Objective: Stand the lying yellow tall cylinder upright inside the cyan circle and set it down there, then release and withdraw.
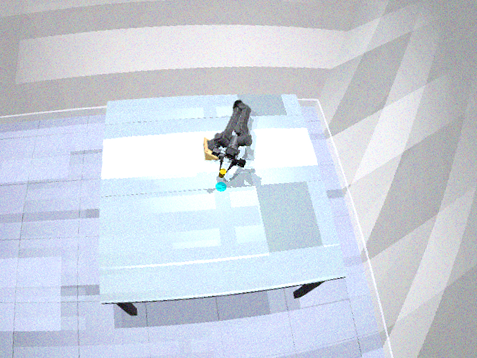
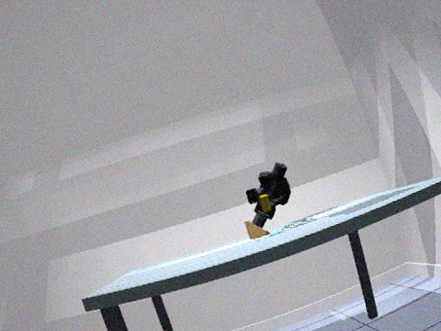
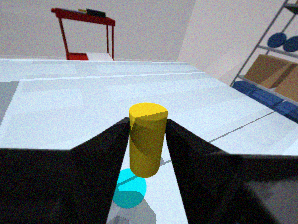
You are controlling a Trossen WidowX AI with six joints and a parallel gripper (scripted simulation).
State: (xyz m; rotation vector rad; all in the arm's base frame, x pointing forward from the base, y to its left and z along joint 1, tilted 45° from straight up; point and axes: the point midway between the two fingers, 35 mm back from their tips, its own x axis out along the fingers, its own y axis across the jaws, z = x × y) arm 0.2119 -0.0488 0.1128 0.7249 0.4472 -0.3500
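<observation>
Right now my gripper tip is 150 mm above the cyan circle. From my gripper tip the other things lie so: yellow cylinder 20 mm below.
</observation>
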